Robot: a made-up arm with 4 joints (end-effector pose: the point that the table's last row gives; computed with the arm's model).
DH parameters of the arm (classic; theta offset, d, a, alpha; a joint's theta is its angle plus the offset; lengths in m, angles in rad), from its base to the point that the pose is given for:
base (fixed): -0.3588 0 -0.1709 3.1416
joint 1: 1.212 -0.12 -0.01 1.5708
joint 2: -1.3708 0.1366 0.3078 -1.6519
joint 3: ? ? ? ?
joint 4: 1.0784 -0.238 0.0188 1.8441
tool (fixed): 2.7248 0.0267 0 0
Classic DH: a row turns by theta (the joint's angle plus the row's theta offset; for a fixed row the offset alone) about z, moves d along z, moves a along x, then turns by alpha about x.
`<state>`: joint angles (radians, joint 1 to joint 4).
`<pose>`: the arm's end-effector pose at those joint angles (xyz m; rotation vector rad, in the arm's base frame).
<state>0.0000 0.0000 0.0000 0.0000</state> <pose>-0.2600 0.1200 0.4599 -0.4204 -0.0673 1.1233</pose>
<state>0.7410 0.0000 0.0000 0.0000</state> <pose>-0.1934 0.1718 0.4599 -0.3969 0.0853 0.3930</pose>
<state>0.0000 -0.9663 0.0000 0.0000</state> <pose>-0.2600 0.3781 0.2721 -1.2743 0.4963 1.1016</pose>
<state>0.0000 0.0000 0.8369 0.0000</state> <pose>-0.1907 0.1516 0.2753 -0.9089 -0.6989 0.7334</pose>
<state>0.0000 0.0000 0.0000 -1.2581</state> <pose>-0.2580 0.1558 0.4492 -1.4837 0.7371 1.0600</pose>
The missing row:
joint 3: 0.018 -0.1086 -0.0117 1.6004
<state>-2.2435 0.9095 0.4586 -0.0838</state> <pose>-0.0086 0.0764 0.3203 0.9460 -0.3397 2.7521</pose>
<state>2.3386 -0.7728 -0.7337 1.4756</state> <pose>0.1119 -0.1330 0.4590 0.1705 -0.4328 -1.7556</pose>
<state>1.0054 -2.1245 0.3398 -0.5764</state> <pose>-0.0500 0.2355 -0.0877 -1.8966 2.3718 0.5761</pose>
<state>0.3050 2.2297 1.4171 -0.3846</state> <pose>-0.1068 -0.0820 0.1428 0.6444 -0.5873 -0.8922</pose>
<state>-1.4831 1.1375 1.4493 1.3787</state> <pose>-0.1132 0.1834 0.2034 1.9108 -1.5278 0.5227</pose>
